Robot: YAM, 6 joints.
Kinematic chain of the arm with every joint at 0, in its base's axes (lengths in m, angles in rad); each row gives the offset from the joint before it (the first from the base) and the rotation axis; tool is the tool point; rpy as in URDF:
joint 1: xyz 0 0 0.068 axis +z
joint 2: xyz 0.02 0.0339 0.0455 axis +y
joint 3: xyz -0.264 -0.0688 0 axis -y
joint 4: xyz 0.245 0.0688 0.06 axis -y
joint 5: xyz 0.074 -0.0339 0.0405 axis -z
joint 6: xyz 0.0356 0 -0.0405 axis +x
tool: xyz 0 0 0 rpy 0 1.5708 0
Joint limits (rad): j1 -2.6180..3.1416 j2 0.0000..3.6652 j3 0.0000..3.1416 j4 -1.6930..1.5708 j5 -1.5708..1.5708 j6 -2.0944..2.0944
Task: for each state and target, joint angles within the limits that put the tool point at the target. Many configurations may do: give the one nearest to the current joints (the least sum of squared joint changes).
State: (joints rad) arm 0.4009 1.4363 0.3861 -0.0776 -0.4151 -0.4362
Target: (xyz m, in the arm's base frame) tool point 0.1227 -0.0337 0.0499
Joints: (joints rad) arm -0.3286 1.4411 0.1616 -0.1686 -0.2182 -0.4362
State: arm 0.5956 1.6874 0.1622 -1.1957 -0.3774 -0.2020
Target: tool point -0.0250 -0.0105 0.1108
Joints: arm 0.7209 1.7003 0.0000 -1.3139 -0.2444 -0.2020
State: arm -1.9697 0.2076 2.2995 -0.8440 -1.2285 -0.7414
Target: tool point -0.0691 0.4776 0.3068
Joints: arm -1.3579 0.0010 2.4636 -0.7865 -1.2164 -0.7414
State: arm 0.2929 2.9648 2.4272 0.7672 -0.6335 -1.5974
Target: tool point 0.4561 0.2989 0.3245
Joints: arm 0.5332 2.4705 2.1284 1.1667 -0.8022 -1.5974
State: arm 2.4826 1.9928 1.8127 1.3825 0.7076 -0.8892
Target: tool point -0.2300 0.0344 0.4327
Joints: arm 3.0994 1.2878 0.9369 1.5708 0.7659 -0.8892
